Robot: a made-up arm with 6 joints. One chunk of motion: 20 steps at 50 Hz.
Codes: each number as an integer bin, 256 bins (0 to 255) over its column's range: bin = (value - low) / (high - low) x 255, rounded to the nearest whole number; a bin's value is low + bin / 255 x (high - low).
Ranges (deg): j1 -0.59..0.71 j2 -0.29..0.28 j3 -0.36..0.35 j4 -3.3..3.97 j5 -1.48..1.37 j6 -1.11..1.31
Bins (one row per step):
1: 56 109 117 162 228 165
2: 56 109 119 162 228 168
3: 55 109 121 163 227 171
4: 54 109 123 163 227 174
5: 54 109 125 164 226 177
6: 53 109 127 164 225 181
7: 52 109 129 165 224 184
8: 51 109 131 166 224 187
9: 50 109 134 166 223 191
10: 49 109 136 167 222 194
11: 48 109 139 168 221 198
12: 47 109 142 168 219 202
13: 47 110 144 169 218 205
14: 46 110 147 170 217 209
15: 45 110 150 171 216 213
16: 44 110 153 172 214 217
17: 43 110 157 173 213 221
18: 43 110 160 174 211 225
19: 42 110 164 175 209 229
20: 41 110 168 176 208 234
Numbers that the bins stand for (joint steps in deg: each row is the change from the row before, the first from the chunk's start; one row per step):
1: -0.305 -0.046 -0.034 1.319 1.068 0.456
2: -0.305 -0.046 -0.029 1.319 1.068 0.484
3: -0.310 -0.046 -0.023 1.347 1.057 0.513
4: -0.315 -0.046 -0.018 1.347 1.057 0.541
5: -0.315 -0.046 -0.012 1.376 1.046 0.570
6: -0.320 -0.046 -0.006 1.376 1.035 0.608
7: -0.325 -0.046 -0.001 1.404 1.024 0.636
8: -0.330 -0.046 0.005 1.433 1.024 0.665
9: -0.335 -0.046 0.013 1.433 1.012 0.703
10: -0.340 -0.046 0.019 1.461 1.001 0.731
11: -0.345 -0.046 0.027 1.490 0.990 0.769
12: -0.350 -0.046 0.035 1.490 0.968 0.807
13: -0.350 -0.044 0.041 1.518 0.956 0.835
14: -0.355 -0.044 0.049 1.547 0.945 0.873
15: -0.361 -0.044 0.058 1.575 0.934 0.911
16: -0.366 -0.044 0.066 1.604 0.912 0.949
17: -0.371 -0.044 0.077 1.632 0.901 0.987
18: -0.371 -0.044 0.085 1.661 0.878 1.025
19: -0.376 -0.044 0.097 1.689 0.856 1.063
20: -0.381 -0.044 0.108 1.718 0.845 1.111

